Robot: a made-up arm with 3 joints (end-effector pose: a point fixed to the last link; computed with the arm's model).
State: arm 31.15 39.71 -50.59
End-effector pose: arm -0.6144 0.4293 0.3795 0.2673 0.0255 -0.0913 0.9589
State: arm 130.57 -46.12 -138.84
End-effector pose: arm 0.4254 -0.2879 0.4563 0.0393 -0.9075 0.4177 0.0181
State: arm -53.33 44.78 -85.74
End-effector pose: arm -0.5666 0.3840 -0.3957 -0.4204 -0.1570 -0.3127 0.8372
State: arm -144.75 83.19 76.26
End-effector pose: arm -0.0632 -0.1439 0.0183 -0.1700 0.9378 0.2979 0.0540
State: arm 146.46 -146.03 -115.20
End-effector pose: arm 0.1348 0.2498 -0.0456 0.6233 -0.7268 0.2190 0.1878
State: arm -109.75 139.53 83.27
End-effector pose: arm -0.0456 -0.0910 -0.1335 -0.2984 -0.7615 -0.5357 0.2099
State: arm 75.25 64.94 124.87
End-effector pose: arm -0.0361 0.1109 0.5411 0.0522 0.6083 -0.7891 0.0677
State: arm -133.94 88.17 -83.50
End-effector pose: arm -0.7075 -0.1403 -0.0256 -0.9195 0.0375 0.0159 0.3909
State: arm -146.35 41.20 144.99
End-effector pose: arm 0.0340 -0.4242 -0.1624 -0.0517 -0.9558 -0.2890 0.0156
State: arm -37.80 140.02 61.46
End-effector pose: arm 0.0275 0.1331 0.0167 -0.0604 -0.3182 -0.9295 0.1763
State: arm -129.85 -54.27 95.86
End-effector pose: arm -0.1121 -0.1202 -0.0240 -0.8467 0.3216 0.1505 0.3962
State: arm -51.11 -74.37 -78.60
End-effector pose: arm 0.4518 0.3157 -0.2714 -0.1008 -0.4194 -0.8772 0.2108
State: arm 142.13 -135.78 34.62
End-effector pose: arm 0.1467 -0.3031 0.3557 0.6006 0.7307 -0.2507 0.2061
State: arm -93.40 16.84 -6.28
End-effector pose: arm -0.5114 -0.0258 -0.3142 -0.7247 0.0670 0.0631 0.6829
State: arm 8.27 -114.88 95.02
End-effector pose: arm -0.1589 0.2321 0.1537 0.0710 0.0124 -0.1720 0.9825
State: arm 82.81 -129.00 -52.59
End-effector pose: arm 0.4543 0.0116 0.2117 0.0092 -0.6613 0.7500 0.0104
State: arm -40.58 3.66 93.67
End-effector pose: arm -0.0659 0.1550 -0.0127 -0.2290 0.2604 0.7043 0.6195
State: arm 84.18 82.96 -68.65
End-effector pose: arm -0.6939 0.0176 0.2926 0.6651 -0.0835 0.0924 0.7363
